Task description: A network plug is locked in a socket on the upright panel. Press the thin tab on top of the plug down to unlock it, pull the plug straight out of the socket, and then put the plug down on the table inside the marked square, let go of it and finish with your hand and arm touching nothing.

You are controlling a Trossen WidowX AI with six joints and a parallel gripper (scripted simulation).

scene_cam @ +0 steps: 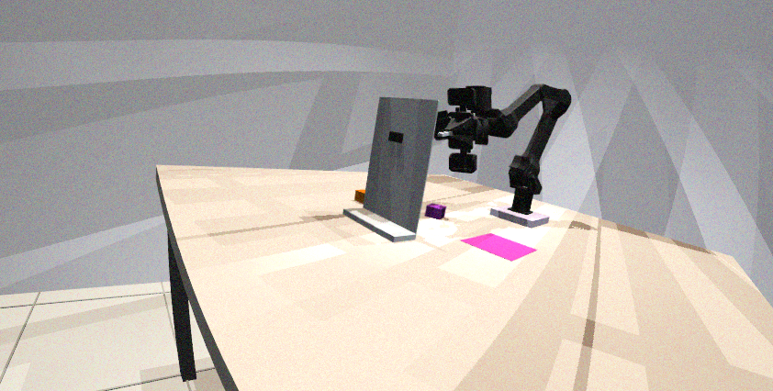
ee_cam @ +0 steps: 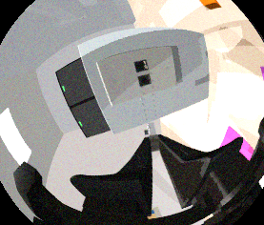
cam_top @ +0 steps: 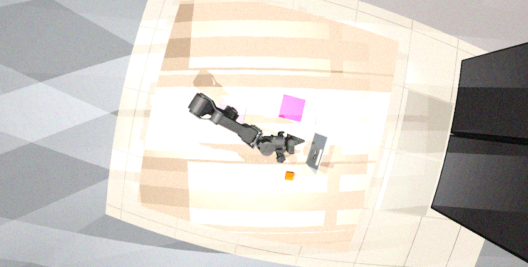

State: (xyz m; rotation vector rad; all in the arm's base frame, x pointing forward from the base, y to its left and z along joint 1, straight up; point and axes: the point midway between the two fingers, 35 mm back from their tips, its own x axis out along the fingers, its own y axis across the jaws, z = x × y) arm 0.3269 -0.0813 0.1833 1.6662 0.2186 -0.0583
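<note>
Now: the magenta marked square 20 cm below my gripper tip, 15 cm to the left of it and 4 cm behind it. From my gripper tip the other things lie so: grey upright panel 9 cm below, 8 cm ahead, 6 cm to the right; network plug 1 cm ahead.
</note>
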